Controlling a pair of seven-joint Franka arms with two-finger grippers.
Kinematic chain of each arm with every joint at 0, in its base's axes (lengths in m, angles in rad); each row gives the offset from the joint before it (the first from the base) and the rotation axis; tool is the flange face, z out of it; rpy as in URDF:
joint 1: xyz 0 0 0.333 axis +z
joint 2: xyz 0 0 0 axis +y
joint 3: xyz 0 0 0.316 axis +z
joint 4: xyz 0.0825 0 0 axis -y
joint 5: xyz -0.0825 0 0.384 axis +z
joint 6: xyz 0 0 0 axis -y
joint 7: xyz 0.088 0 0 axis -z
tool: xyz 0 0 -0.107 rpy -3.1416 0 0
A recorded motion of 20 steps. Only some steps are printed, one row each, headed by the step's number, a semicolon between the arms.
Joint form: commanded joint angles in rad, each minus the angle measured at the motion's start. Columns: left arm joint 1, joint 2, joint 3, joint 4, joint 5, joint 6, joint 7; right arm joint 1, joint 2, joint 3, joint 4, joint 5, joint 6, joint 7.
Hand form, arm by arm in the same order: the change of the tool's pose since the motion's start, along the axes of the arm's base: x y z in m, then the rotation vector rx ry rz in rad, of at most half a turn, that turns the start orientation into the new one. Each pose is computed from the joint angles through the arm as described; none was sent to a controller.
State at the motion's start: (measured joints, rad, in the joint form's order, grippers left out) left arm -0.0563 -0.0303 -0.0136 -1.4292 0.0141 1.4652 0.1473; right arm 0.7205 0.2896 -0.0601 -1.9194 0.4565 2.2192 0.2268
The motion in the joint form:
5: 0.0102 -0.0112 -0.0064 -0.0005 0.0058 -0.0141 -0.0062; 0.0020 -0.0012 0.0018 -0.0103 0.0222 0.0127 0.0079
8: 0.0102 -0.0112 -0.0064 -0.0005 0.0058 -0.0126 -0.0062; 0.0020 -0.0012 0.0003 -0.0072 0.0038 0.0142 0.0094
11: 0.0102 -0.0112 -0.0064 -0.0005 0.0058 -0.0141 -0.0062; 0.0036 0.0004 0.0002 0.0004 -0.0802 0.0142 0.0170
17: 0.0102 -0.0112 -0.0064 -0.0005 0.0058 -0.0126 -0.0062; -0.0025 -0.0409 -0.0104 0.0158 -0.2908 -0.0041 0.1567
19: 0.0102 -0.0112 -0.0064 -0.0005 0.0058 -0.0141 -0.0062; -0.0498 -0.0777 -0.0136 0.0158 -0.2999 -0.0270 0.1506
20: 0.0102 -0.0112 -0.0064 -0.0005 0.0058 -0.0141 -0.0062; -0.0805 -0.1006 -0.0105 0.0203 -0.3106 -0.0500 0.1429
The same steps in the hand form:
5: -0.0053 0.0029 0.0044 0.0059 0.0029 0.0113; -0.0024 0.0008 -0.0026 0.0120 0.0097 -0.0215
8: -0.0052 0.0029 0.0045 0.0058 0.0014 0.0112; -0.0008 0.0002 -0.0013 0.0023 -0.0029 -0.0138
11: -0.0053 0.0029 0.0044 0.0059 0.0029 0.0113; 0.0011 0.0000 0.0003 -0.0482 -0.0468 0.0310
17: -0.0052 0.0029 0.0045 0.0058 0.0014 0.0112; 0.0108 -0.0125 0.0300 -0.1724 -0.1505 0.0025
19: -0.0053 0.0029 0.0044 0.0059 0.0029 0.0113; 0.0257 -0.0399 0.0505 -0.1702 -0.1618 -0.0357
20: -0.0053 0.0029 0.0044 0.0059 0.0029 0.0113; 0.0328 -0.0557 0.0643 -0.1730 -0.1684 -0.0481

